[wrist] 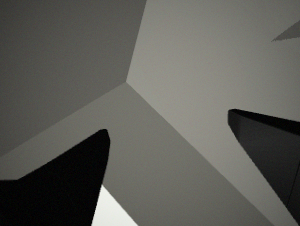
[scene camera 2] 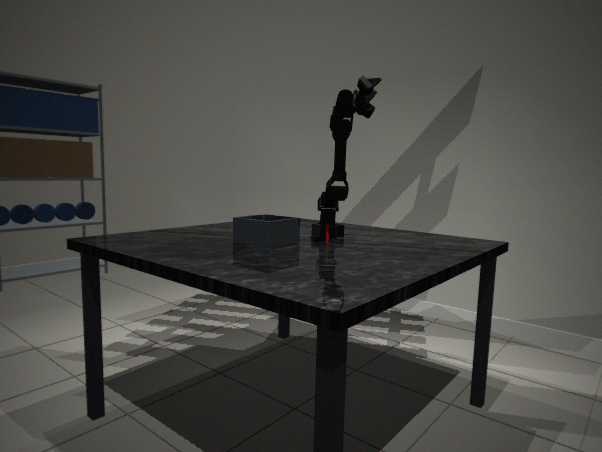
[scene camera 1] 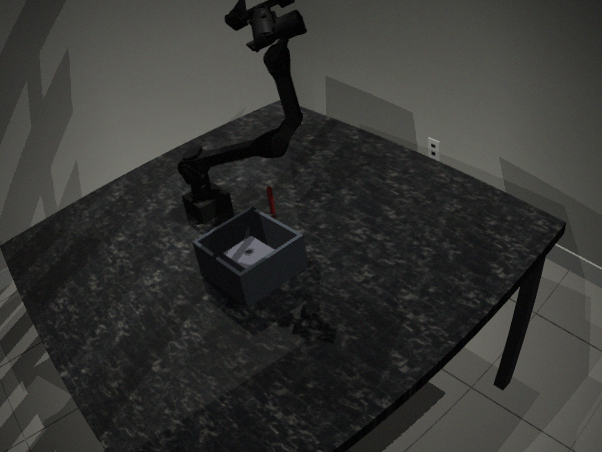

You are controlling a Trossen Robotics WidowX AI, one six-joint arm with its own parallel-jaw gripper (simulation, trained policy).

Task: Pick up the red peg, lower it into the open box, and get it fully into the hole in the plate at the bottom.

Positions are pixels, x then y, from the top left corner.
A box shows in scene camera 2 and in scene camera 1; in the wrist view it is out of frame. A plate shows in scene camera 1 [245,254]; in the wrist view it is out of frame, in scene camera 2 it is hidden by a box. One and the same spot on the box: [scene camera 1: 288,259] is [scene camera 2: 258,230].
